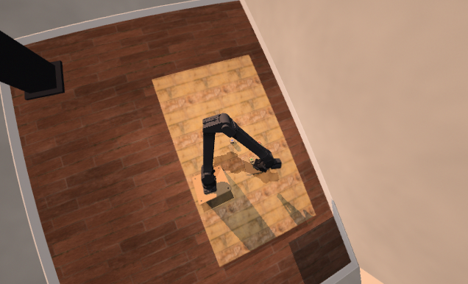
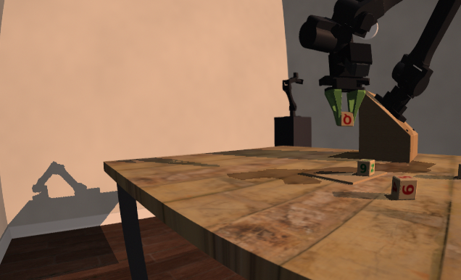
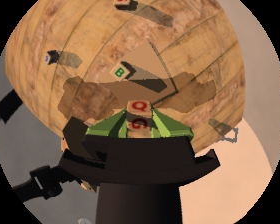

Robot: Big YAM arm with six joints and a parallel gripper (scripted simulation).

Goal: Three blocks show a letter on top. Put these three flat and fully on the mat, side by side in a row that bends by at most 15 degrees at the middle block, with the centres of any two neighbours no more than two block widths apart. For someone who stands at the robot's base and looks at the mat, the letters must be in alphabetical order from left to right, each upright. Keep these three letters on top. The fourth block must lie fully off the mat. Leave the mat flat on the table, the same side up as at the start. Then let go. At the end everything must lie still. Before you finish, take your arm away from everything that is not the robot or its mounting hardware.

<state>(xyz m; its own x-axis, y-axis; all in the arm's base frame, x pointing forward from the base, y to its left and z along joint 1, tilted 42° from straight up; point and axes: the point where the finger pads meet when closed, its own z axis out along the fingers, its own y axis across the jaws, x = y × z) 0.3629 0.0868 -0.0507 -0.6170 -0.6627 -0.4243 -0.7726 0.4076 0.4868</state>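
Now: hand 11 cm above the thin brown mat. Round my hand: block: 1 cm behind, 5 cm to the left, 9 cm below.
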